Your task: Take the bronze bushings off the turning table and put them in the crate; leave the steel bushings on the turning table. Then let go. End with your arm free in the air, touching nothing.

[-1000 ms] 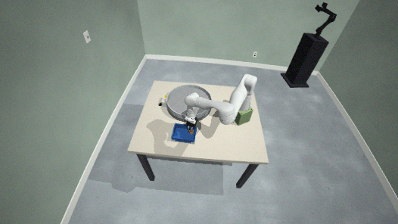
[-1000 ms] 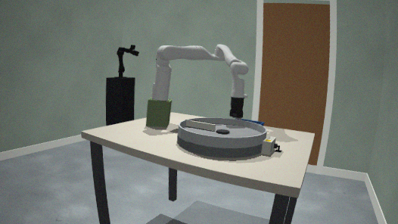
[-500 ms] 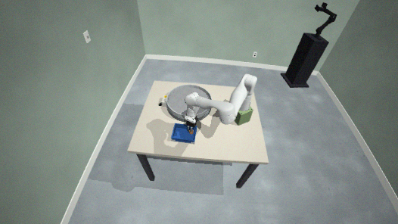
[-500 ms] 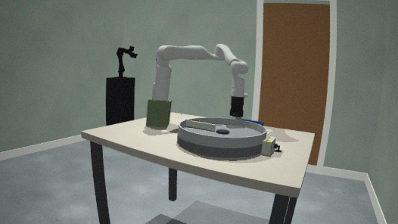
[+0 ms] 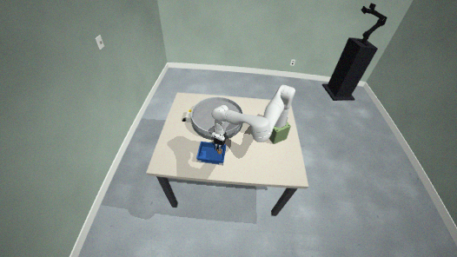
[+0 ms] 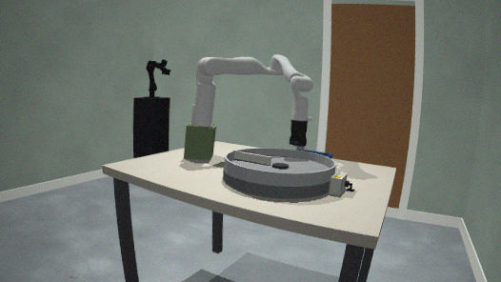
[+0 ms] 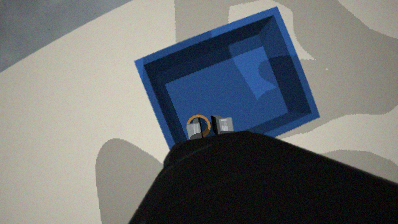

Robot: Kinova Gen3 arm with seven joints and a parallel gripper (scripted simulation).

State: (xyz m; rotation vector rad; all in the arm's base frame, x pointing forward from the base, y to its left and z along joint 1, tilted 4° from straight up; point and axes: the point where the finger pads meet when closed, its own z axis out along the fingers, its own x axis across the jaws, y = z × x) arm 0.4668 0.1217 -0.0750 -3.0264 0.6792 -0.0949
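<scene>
The blue crate lies 5 cm ahead of my hand, 2 cm to the left of it and 2 cm below it. The rest, counted from my hand: grey turning table (2 cm behind, 32 cm to the right, 1 cm above).
</scene>
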